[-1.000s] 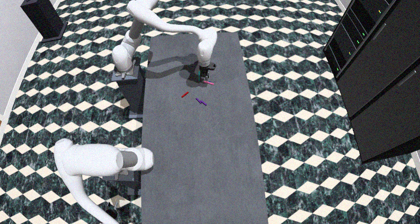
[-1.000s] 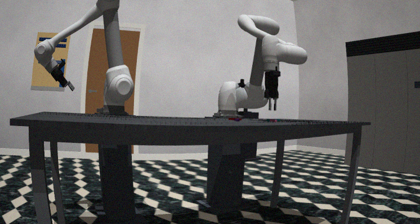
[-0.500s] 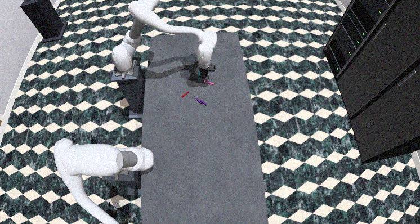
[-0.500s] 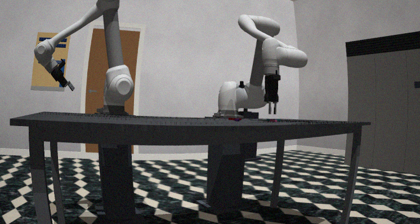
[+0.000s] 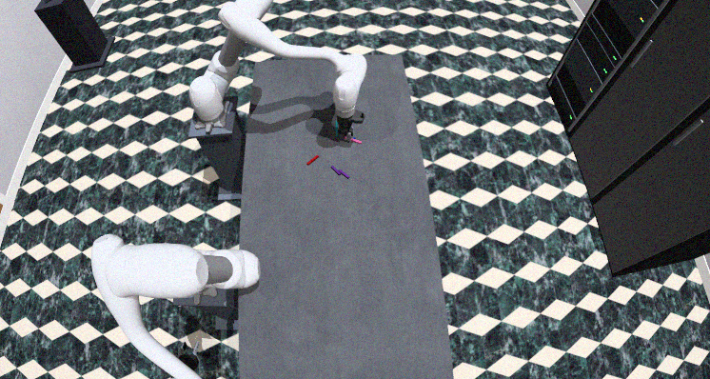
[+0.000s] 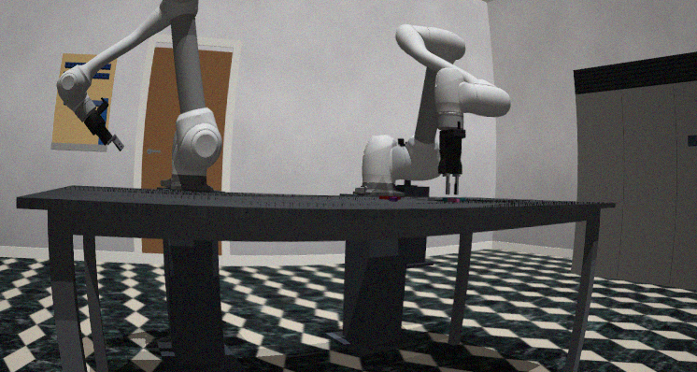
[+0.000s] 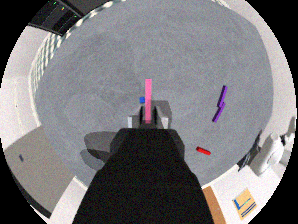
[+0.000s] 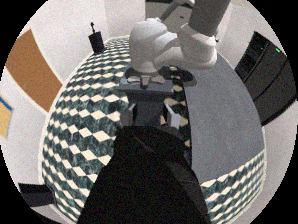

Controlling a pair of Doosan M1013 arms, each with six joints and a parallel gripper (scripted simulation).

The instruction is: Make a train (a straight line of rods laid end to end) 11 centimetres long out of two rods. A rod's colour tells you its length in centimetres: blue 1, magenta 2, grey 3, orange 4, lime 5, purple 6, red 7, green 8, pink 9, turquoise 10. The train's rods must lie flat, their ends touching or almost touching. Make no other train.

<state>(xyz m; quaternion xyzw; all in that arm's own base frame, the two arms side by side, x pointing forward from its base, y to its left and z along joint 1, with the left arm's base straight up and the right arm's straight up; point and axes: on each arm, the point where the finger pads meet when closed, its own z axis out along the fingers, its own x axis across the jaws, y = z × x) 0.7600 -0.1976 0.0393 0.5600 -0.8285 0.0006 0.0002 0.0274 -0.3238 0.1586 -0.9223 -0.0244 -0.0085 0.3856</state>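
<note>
Right now the pink rod is 20 mm ahead of my left hand, 10 mm to the right of it and 30 mm below it. Round my left hand: small blue rod 20 mm ahead, 30 mm below; then red rod 190 mm behind, 100 mm to the right, 30 mm below; then turquoise rod 60 mm behind, 70 mm to the left, 30 mm below.
</note>
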